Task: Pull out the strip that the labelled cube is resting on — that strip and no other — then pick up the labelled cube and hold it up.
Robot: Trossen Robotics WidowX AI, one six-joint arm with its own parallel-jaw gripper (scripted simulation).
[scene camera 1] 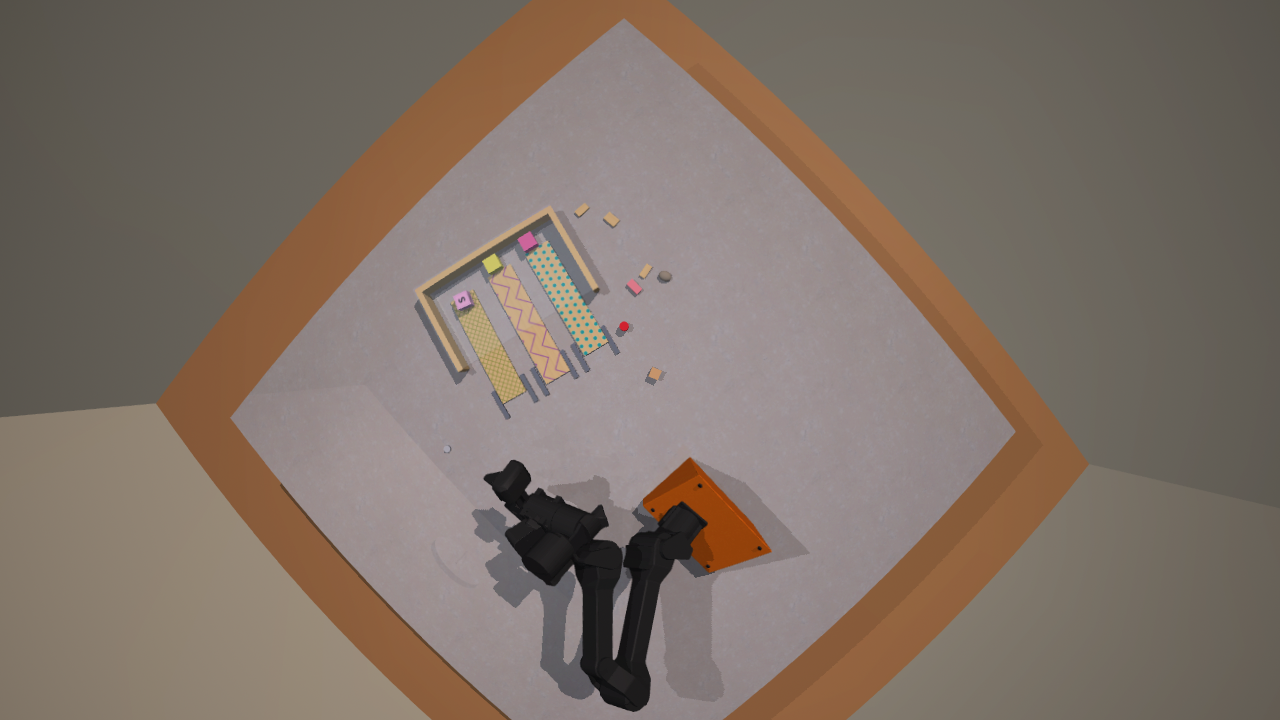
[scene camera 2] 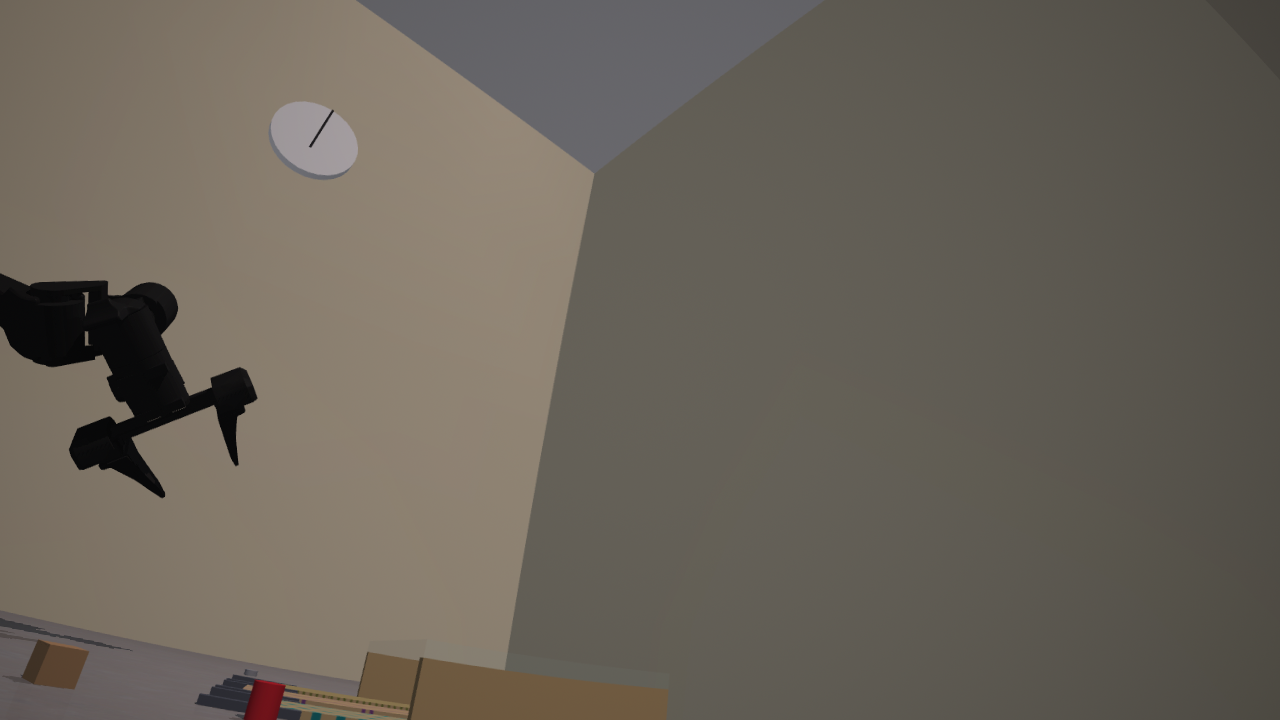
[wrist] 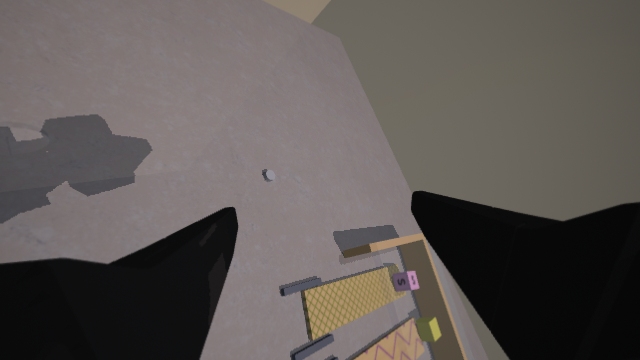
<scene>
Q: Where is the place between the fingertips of my gripper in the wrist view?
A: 326, 208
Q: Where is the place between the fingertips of my gripper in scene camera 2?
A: At 200, 480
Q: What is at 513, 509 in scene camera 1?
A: My gripper.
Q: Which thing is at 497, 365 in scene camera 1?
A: A lattice strip.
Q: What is my gripper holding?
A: Nothing.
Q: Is my gripper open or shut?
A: Open.
</scene>
